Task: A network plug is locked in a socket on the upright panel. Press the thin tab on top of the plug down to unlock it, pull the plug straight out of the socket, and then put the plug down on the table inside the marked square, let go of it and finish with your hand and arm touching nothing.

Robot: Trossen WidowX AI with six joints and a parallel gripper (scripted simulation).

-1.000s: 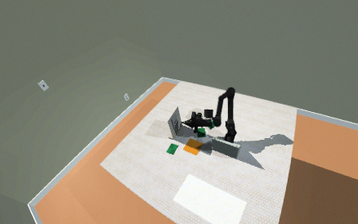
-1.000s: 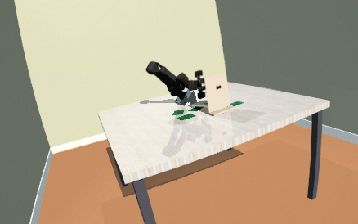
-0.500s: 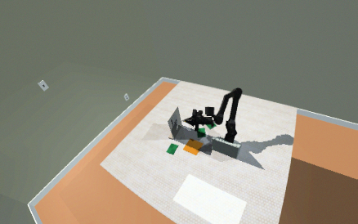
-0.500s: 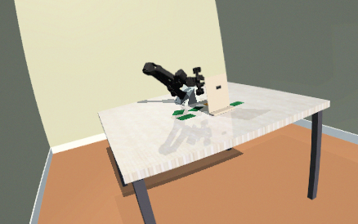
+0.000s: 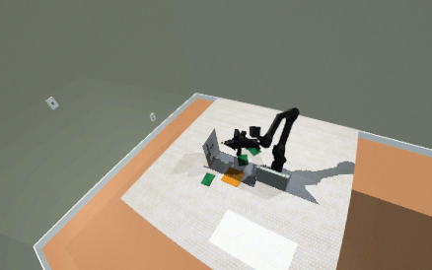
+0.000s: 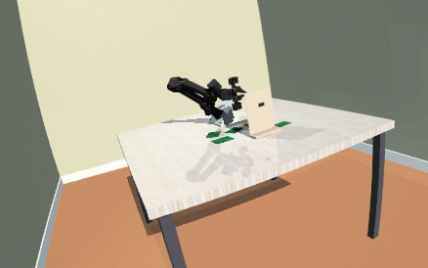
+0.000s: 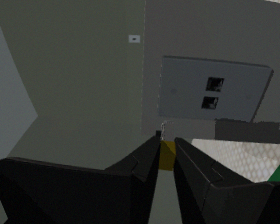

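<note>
Right now my gripper tip is 80 mm past the orange marked square, 90 mm to the right of it and 210 mm above it. The rest, counted from my gripper tip: upright panel 110 mm ahead, 10 mm to the left, 100 mm below; then plug right at my gripper tip.
</note>
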